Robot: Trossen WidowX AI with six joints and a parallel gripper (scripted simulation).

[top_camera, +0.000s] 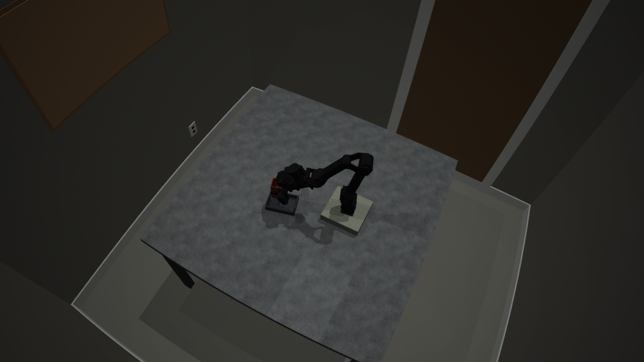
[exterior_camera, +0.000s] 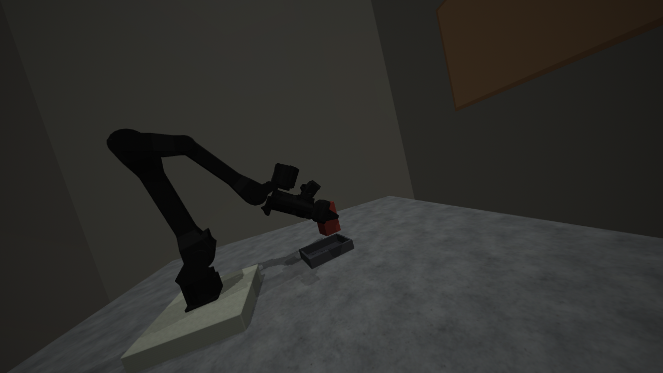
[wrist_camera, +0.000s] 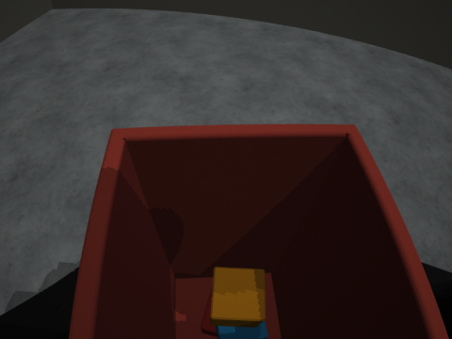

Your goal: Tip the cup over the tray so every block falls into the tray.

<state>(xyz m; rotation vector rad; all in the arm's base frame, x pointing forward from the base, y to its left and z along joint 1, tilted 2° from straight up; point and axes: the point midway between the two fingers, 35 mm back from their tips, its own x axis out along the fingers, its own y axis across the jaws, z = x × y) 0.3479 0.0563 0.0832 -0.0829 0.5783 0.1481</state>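
The red square cup is 30 mm behind my gripper tip and 20 mm below it. The rest, counted from my gripper tip: orange block (20 mm behind).
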